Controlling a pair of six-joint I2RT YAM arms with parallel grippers.
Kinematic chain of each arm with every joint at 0, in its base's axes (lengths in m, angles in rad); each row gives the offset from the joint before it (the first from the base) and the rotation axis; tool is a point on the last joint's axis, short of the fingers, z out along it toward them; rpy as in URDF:
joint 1: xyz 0 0 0.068 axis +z
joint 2: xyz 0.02 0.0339 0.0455 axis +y
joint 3: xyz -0.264 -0.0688 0 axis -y
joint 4: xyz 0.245 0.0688 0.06 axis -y
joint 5: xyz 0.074 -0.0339 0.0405 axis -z
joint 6: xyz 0.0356 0 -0.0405 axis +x
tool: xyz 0 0 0 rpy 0 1.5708 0
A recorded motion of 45 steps. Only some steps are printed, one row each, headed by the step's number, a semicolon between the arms.
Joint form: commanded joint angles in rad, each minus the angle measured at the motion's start. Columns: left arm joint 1, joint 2, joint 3, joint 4, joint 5, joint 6; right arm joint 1, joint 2, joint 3, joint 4, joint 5, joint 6.
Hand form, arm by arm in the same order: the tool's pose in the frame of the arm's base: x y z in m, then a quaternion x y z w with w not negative. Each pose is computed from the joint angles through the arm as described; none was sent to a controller.
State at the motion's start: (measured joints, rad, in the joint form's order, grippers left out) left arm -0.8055 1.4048 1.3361 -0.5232 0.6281 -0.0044; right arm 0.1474 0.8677 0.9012 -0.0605 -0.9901 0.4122
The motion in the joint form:
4: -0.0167 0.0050 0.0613 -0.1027 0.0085 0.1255; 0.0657 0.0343 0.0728 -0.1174 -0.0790 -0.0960
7: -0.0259 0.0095 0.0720 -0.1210 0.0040 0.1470; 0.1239 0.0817 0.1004 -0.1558 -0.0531 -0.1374
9: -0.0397 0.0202 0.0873 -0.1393 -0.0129 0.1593; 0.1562 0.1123 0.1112 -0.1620 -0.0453 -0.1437
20: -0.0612 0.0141 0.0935 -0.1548 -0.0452 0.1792; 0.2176 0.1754 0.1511 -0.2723 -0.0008 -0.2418
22: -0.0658 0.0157 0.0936 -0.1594 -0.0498 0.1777; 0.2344 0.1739 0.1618 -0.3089 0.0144 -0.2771
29: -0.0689 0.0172 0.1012 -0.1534 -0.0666 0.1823; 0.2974 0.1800 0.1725 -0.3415 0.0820 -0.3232
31: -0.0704 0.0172 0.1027 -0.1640 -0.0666 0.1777; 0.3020 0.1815 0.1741 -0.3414 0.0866 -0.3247
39: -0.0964 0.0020 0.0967 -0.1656 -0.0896 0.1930; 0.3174 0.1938 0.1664 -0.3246 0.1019 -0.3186
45: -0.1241 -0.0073 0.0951 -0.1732 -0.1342 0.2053; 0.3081 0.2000 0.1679 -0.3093 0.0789 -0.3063
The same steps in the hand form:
4: 0.1926 -0.2385 0.3699 0.51080 0.69184 -0.40917 0.30499; 0.1761 0.0700 0.3885 -0.30725 0.65652 0.51612 0.45629
7: 0.1906 -0.2402 0.3706 0.52052 0.68798 -0.40465 0.30332; 0.1830 0.0828 0.3858 -0.32111 0.66183 0.51716 0.43751
9: 0.1890 -0.2440 0.3708 0.52718 0.68830 -0.39736 0.30071; 0.1878 0.0909 0.3832 -0.32685 0.66436 0.52220 0.42321
20: 0.1831 -0.2458 0.3729 0.53755 0.68511 -0.38498 0.30569; 0.1950 0.1064 0.3741 -0.34570 0.68382 0.50809 0.39335
22: 0.1822 -0.2467 0.3720 0.53803 0.68676 -0.38360 0.30286; 0.1920 0.1088 0.3746 -0.35601 0.68472 0.50066 0.39211
29: 0.1824 -0.2478 0.3744 0.53875 0.68533 -0.37800 0.31176; 0.1871 0.1203 0.3733 -0.37431 0.68764 0.48312 0.39196
31: 0.1816 -0.2475 0.3740 0.53766 0.68839 -0.37811 0.30672; 0.1870 0.1213 0.3735 -0.37544 0.68747 0.48223 0.39228
39: 0.1734 -0.2488 0.3760 0.54905 0.68020 -0.37162 0.31269; 0.1892 0.1258 0.3698 -0.37491 0.69003 0.48149 0.38919
45: 0.1661 -0.2508 0.3770 0.55729 0.67844 -0.35681 0.31910; 0.1915 0.1251 0.3706 -0.37387 0.68597 0.48936 0.38753

